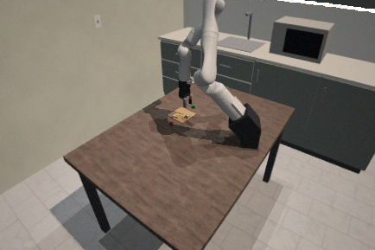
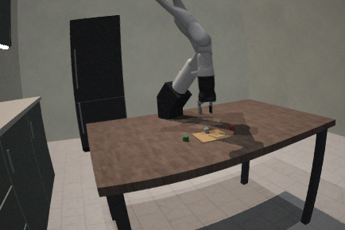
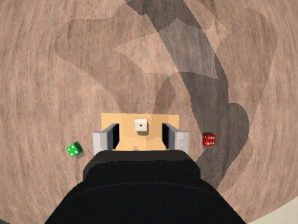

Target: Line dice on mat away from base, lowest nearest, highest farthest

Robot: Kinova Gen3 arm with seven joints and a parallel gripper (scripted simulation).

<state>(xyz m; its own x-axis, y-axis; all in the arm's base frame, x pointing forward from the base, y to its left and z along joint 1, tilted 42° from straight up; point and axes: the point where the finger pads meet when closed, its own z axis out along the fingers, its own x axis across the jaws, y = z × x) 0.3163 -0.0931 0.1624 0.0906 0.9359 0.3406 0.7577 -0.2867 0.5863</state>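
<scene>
Now: the green die 130 mm to the right of my hand, 100 mm below it and 30 mm ahead of it. Round my hand: red die (120 mm to the left, 100 mm below, 50 mm ahead); then white die (100 mm below); then tan mat (110 mm below, 50 mm ahead, 10 mm to the right).
</scene>
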